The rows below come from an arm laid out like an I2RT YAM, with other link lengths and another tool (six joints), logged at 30 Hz.
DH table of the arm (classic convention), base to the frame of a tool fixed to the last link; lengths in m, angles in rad. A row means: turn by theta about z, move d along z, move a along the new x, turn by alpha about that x. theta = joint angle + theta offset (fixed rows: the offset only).
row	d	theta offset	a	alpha
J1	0.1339	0	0.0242	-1.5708
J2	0	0	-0.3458	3.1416
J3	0	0.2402	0.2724	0
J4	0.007	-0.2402	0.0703	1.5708
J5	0.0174	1.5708	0	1.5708
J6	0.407	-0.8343	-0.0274	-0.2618
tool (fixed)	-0.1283	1.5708	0	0
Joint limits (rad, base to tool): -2.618..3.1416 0..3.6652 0..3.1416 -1.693..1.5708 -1.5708..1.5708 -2.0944..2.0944
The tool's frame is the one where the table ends.
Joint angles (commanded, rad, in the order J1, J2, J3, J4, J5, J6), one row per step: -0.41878 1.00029 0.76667 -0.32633 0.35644 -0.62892; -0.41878 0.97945 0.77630 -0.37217 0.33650 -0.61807; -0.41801 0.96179 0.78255 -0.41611 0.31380 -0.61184; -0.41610 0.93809 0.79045 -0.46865 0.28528 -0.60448; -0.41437 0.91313 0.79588 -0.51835 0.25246 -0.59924; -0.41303 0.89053 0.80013 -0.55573 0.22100 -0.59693; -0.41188 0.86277 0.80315 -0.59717 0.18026 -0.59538; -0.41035 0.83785 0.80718 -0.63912 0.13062 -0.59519; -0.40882 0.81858 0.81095 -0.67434 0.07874 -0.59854
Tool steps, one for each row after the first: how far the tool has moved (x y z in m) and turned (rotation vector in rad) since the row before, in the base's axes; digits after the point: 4 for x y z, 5 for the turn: -0.0052 0.0087 -0.0002 0.02241 0.00282 0.01133; -0.0051 0.0097 -0.0029 0.02329 0.00939 0.01643; -0.0063 0.0125 -0.0024 0.02774 0.00824 0.02135; -0.0061 0.0136 -0.0027 0.02857 0.00698 0.02537; -0.0043 0.0122 -0.0009 0.02289 0.00086 0.02522; -0.0049 0.0153 -0.0011 0.02789 -0.00091 0.03263; -0.0042 0.0178 -0.0015 0.03334 -0.00039 0.04053; -0.0029 0.0178 -0.0013 0.03238 -0.00040 0.04409
